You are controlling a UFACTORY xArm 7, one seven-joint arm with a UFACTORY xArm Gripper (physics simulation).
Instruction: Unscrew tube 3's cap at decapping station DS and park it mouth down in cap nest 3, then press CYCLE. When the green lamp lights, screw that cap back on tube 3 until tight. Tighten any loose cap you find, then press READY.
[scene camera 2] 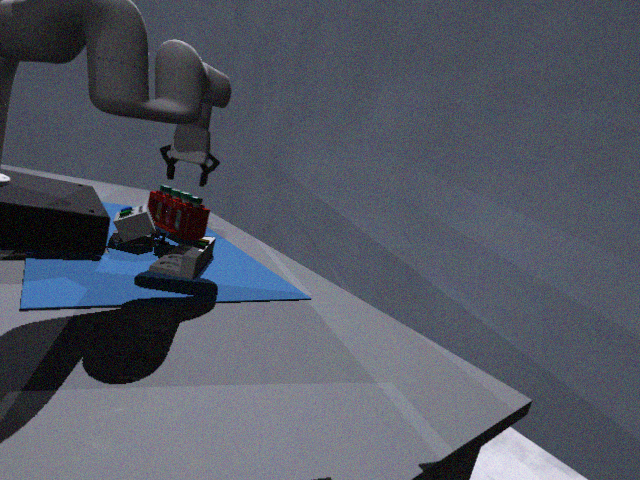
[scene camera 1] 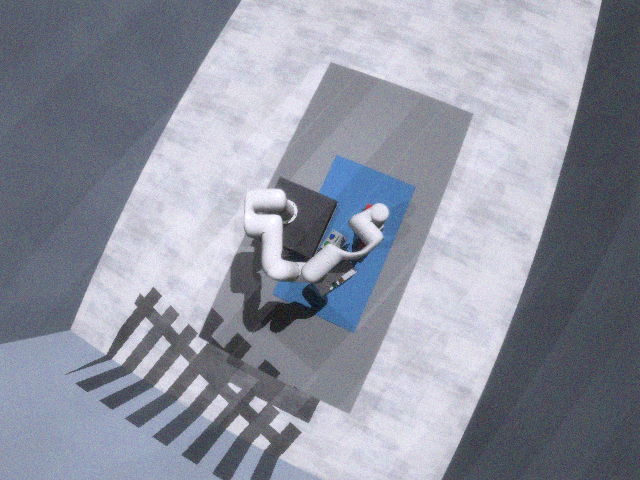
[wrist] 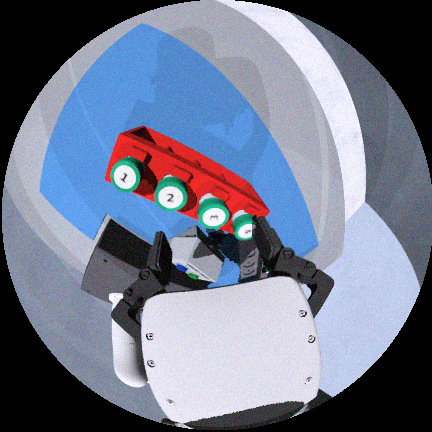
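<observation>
A red rack holds tubes with green caps on the blue mat. In the wrist view the white cap tops read 1, 2 and 3; a fourth cap stands by the right finger. Cap 3 is on its tube in the rack. My gripper is open and empty, its fingertips a little above the caps in the scene view. A grey-white box has blue and green buttons. Whether any cap is loose cannot be told.
A pale block with slots and coloured marks lies on the blue mat. Small dark hardware stands between it and the button box. A large dark box stands beside the mat, near the arm's base.
</observation>
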